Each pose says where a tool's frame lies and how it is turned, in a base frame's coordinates. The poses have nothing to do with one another.
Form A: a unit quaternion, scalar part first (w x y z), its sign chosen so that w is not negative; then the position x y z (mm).
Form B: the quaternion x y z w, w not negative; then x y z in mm. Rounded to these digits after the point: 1 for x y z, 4 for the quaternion.
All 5 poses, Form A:
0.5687, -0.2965, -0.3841, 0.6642, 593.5, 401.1, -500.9
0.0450, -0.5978, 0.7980, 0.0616, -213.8, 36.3, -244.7
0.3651, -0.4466, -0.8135, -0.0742, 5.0, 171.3, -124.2
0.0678, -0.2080, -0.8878, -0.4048, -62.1, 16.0, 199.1
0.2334, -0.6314, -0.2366, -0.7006, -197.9, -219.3, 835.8
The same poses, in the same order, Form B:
-0.2965, -0.3841, 0.6642, 0.5687, 593.5, 401.1, -500.9
-0.5978, 0.7980, 0.0616, 0.0450, -213.8, 36.3, -244.7
-0.4466, -0.8135, -0.0742, 0.3651, 5.0, 171.3, -124.2
-0.2080, -0.8878, -0.4048, 0.0678, -62.1, 16.0, 199.1
-0.6314, -0.2366, -0.7006, 0.2334, -197.9, -219.3, 835.8

